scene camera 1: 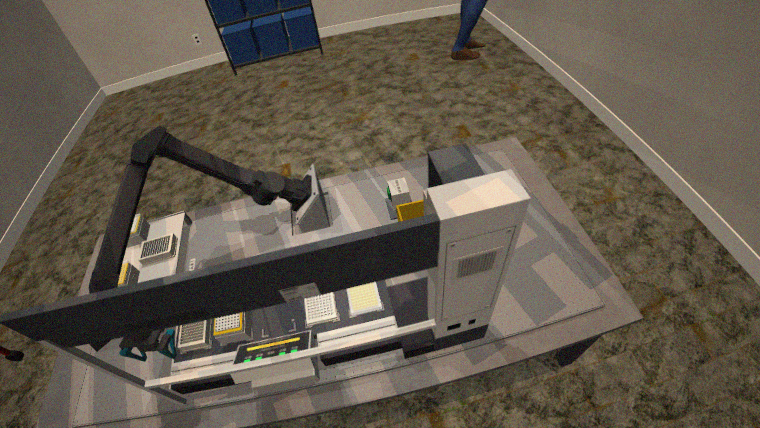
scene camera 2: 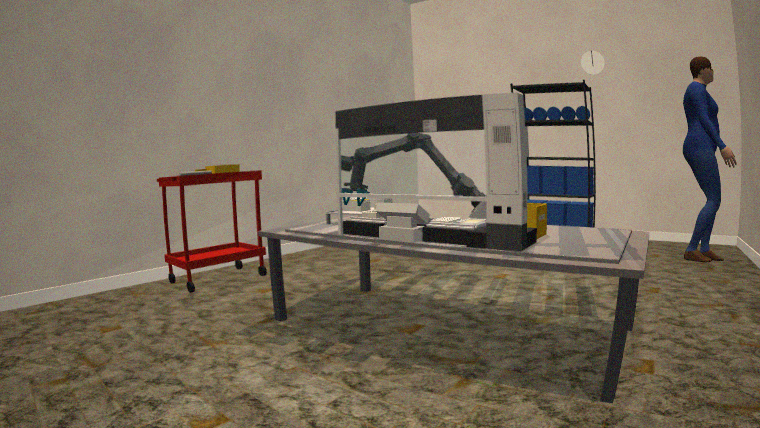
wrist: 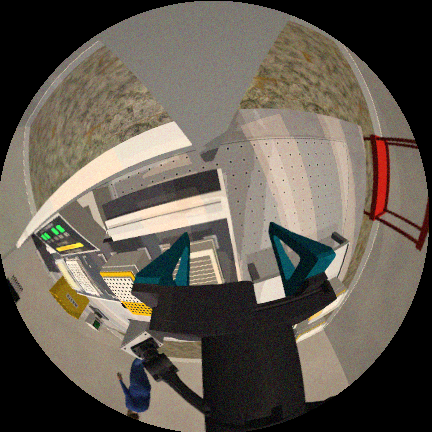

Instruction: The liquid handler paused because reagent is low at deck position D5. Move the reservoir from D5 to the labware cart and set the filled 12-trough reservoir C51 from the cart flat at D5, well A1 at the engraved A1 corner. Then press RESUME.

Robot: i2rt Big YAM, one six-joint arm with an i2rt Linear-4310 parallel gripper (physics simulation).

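Where they show: gripper, fingertip midpoint: (scene camera 1: 160, 358) (scene camera 2: 352, 205) (wrist: 229, 231); arm's base at its link origin: (scene camera 1: 303, 193) (scene camera 2: 483, 204) (wrist: 144, 346).
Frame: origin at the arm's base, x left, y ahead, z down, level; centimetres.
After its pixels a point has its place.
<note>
The reservoir on the deck (scene camera 1: 193, 334) @[x -30.9, y 47.3, z 1.7 cm] (wrist: 205, 265) @[x -33.2, y 47.7, z 1.8 cm], pale with long parallel troughs, sits at the left end of the liquid handler, beside a yellow-rimmed tip rack. My gripper (scene camera 1: 154, 355) @[x -36.6, y 55.4, z -2.4 cm] (scene camera 2: 353, 203) @[x -36.6, y 55.4, z -2.4 cm] (wrist: 229, 231) @[x -36.6, y 55.4, z -2.4 cm] is open and empty, with teal fingers pointing down above the deck's left end. In the wrist view the left finger overlaps the reservoir and the right finger is beyond the deck's side rail. Another troughed reservoir (scene camera 1: 157, 246) @[x -53.7, y 13.3, z 1.5 cm] lies on the white labware cart (scene camera 1: 172, 225) @[x -52.7, y 2.0, z 4.0 cm]; its label is unreadable, and my gripper hides it in the wrist view. The control panel (scene camera 1: 271, 348) (wrist: 62, 235) @[x -9.1, y 56.7, z -3.2 cm] shows a yellow bar and green buttons.
The handler's dark top beam (scene camera 1: 319, 252) @[x 18.2, y 58.2, z -45.2 cm] (scene camera 2: 409, 116) @[x 3.6, y 60.0, z -39.6 cm] spans above the deck, with a tall tower (scene camera 1: 478, 255) @[x 42.5, y 55.3, z -33.9 cm] (scene camera 2: 501, 159) @[x 41.7, y 55.3, z -22.1 cm] at its right. The tip rack (scene camera 1: 228, 323) (wrist: 119, 287) and two plates stand on the deck. A yellow box (scene camera 1: 410, 211) @[x 35.2, y 14.7, z 0.0 cm] (wrist: 70, 298) @[x 31.8, y 23.6, z 1.7 cm] stands behind the tower.
</note>
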